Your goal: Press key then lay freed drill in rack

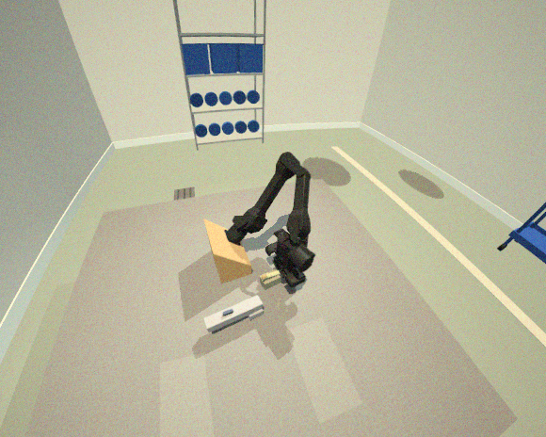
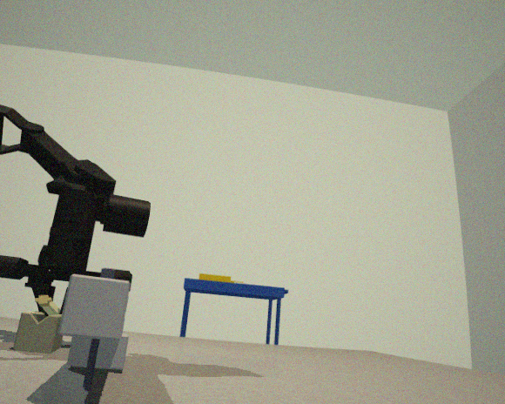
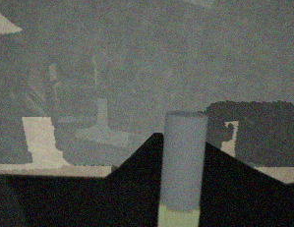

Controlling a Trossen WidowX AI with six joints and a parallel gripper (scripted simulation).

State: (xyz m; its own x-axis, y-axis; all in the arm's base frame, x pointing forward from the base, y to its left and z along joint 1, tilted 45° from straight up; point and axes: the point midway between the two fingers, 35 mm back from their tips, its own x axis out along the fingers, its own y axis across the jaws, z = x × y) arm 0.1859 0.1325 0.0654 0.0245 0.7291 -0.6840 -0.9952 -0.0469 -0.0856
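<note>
Now: gripper tip 50 mm to the left of the rack block and 10 mm below it. From my gripper tip the other things lie so: housing (210 mm to the right, 90 mm ahead, 40 mm above); then drill (240 mm to the right, 90 mm ahead, 40 mm above).
</note>
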